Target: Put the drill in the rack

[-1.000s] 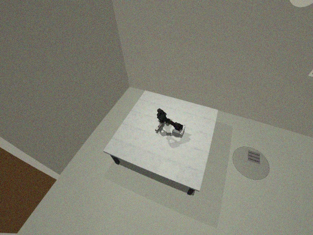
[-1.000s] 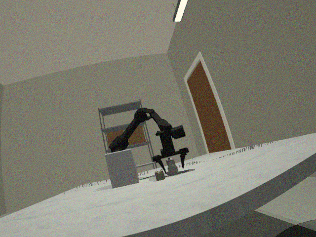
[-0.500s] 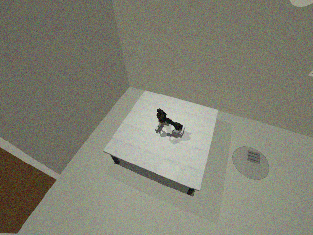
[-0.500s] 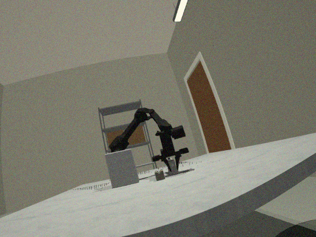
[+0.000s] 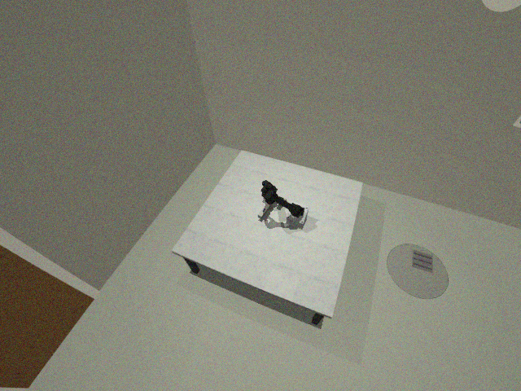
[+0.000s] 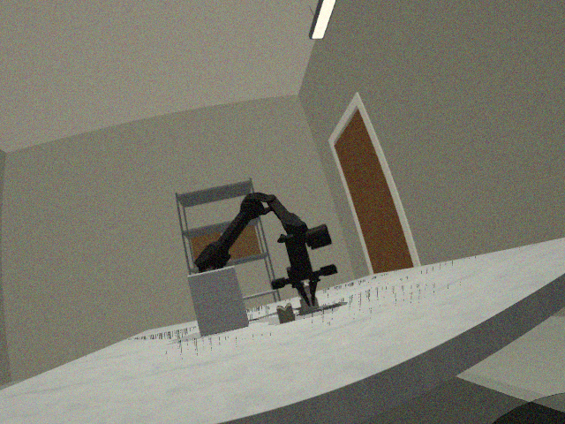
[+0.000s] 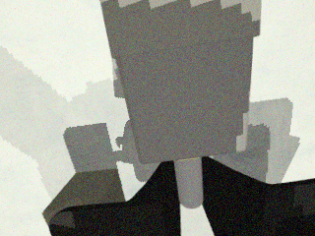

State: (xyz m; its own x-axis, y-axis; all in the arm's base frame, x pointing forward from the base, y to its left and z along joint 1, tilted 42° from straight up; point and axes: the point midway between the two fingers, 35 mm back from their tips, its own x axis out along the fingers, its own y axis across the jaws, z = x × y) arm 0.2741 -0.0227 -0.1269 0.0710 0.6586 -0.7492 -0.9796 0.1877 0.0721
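The drill lies 50 mm to the left of my gripper tip, 40 mm above it and 10 mm ahead of it. Also, from my gripper tip: dark blue key (140 mm to the left, 40 mm above, 30 mm ahead); grey fixture block (110 mm to the left, 30 mm above, 20 mm ahead); rack (80 mm behind, 30 mm to the right).
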